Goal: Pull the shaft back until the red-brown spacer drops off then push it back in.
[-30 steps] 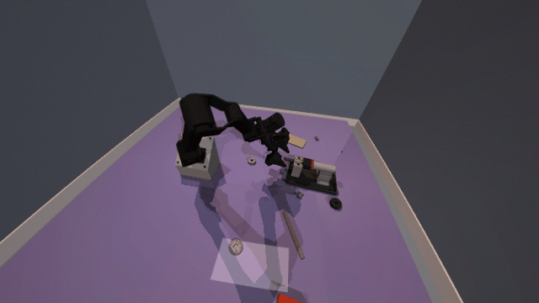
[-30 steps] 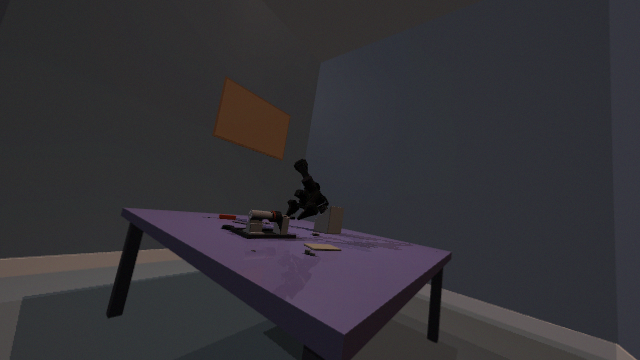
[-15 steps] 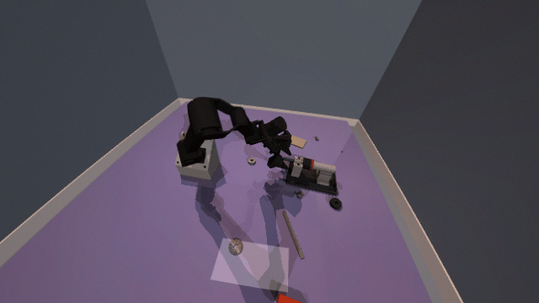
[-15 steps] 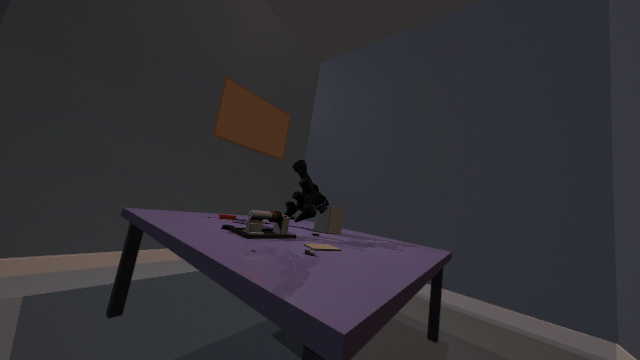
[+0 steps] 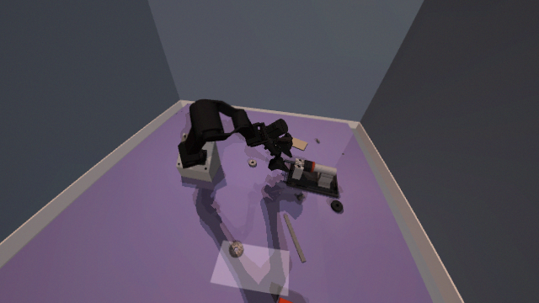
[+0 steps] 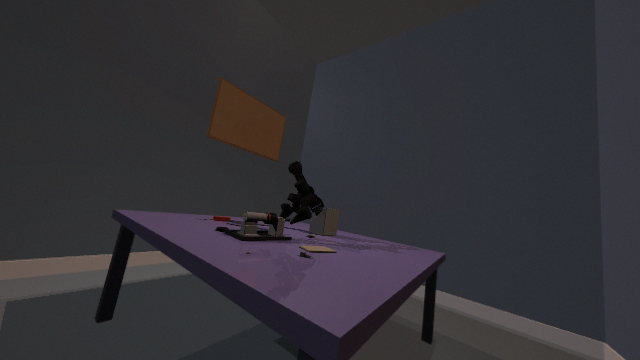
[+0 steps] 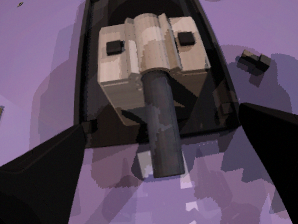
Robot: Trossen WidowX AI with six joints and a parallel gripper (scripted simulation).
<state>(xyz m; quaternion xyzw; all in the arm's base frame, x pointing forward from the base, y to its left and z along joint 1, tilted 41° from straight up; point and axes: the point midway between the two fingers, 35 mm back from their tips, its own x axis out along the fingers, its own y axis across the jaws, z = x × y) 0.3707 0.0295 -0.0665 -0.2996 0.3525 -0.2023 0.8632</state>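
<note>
Now: gripper tip 5 cm short of the dark shaft, 1 cm to the left of it and 1 cm below it. From my gripper tip the other things lie so: grey washer (18 cm behind, 6 cm below, 3 cm to the left); red-brown spacer (10 cm ahead, 1 cm to the right, 1 cm above); black spacer (6 cm ahead, 1 cm to the right, 1 cm above).
</note>
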